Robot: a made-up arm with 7 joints.
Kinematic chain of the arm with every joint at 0, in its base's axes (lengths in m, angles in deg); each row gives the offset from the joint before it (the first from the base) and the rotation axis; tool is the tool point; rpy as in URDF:
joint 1: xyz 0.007 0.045 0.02 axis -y
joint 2: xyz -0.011 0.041 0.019 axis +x
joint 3: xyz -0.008 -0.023 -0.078 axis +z
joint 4: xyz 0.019 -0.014 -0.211 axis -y
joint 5: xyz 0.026 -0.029 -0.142 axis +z
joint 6: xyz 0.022 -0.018 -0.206 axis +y
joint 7: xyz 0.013 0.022 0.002 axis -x
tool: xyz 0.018 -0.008 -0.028 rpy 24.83 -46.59 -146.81
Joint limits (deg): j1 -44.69..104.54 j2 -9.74..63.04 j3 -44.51..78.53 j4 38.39..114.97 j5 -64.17..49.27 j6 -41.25..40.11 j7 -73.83..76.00
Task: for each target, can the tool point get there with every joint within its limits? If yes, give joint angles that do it. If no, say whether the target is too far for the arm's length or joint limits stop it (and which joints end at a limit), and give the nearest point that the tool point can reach.
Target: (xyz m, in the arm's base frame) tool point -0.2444 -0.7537 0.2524
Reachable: no: too far | nearest point 0.0244 -0.2806 0.2219 | short by 0.545 m
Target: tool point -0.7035 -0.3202 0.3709
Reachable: no: too far | nearest point -0.0501 -0.1699 0.2488 | short by 0.681 m
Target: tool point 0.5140 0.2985 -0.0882
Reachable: yes | joints 38.70 34.91 3.12 48.46 -11.40 -19.49 7.49
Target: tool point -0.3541 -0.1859 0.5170
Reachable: no: joint limits stop it (at a limit: joint 1, joint 2, joint 4) | nearest point -0.0427 -0.0983 0.3167 | short by 0.380 m
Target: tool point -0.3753 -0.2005 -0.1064
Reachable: no: joint limits stop it (at a limit: joint 1, joint 2, joint 3, joint 4, joint 5, joint 6, joint 7) | nearest point -0.2555 -0.2565 -0.3675 | short by 0.293 m
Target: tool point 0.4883 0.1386 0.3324
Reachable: yes | joints 90.02 13.78 8.22 46.56 -43.16 -7.27 25.72
